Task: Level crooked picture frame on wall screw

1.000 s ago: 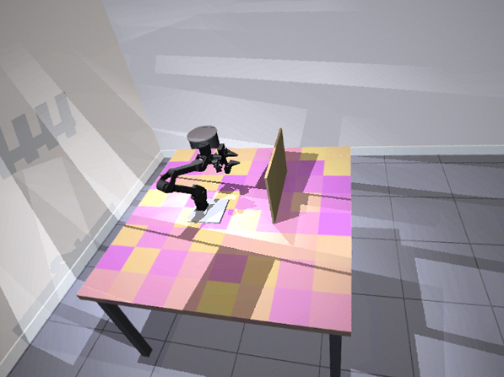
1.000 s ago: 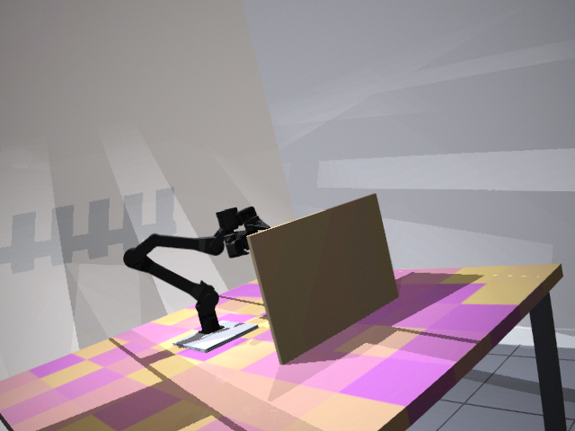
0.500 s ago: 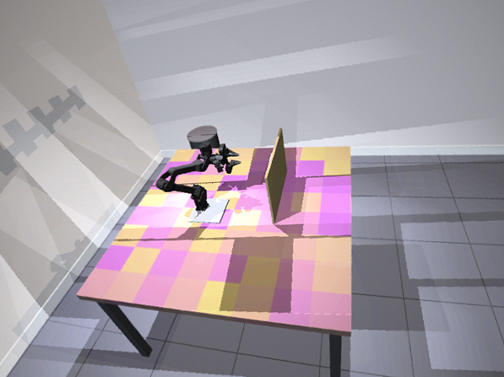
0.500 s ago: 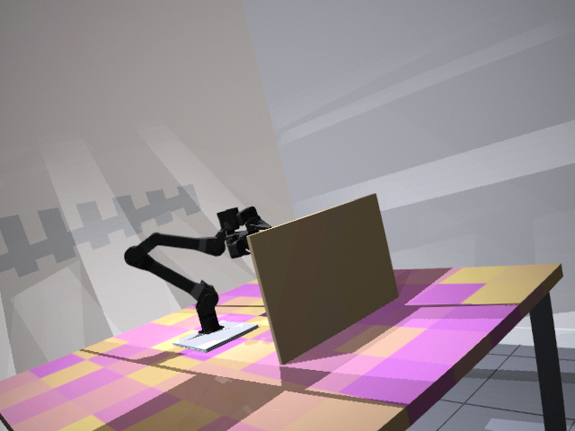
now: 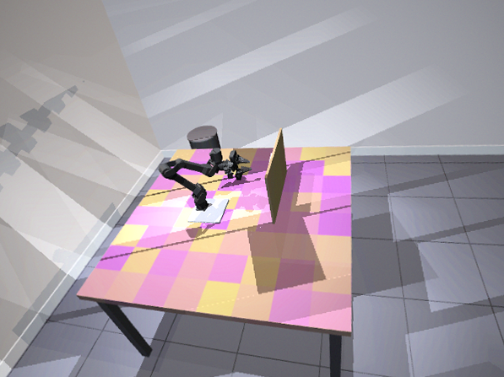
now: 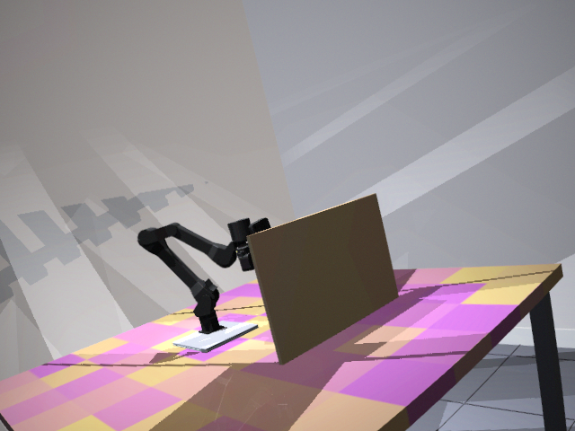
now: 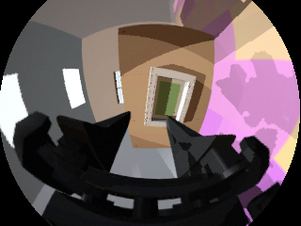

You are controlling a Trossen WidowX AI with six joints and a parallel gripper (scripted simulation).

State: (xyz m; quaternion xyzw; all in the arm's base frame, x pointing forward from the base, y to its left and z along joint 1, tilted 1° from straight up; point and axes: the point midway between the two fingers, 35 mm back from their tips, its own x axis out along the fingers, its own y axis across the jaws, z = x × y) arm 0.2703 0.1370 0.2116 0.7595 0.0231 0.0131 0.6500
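Right now my gripper tip is 120 mm short of the picture frame, 60 mm above it and 20 mm to the right of it. The rest, counted from my gripper tip: brown wall panel: 130 mm ahead, 70 mm below, 20 mm to the left.
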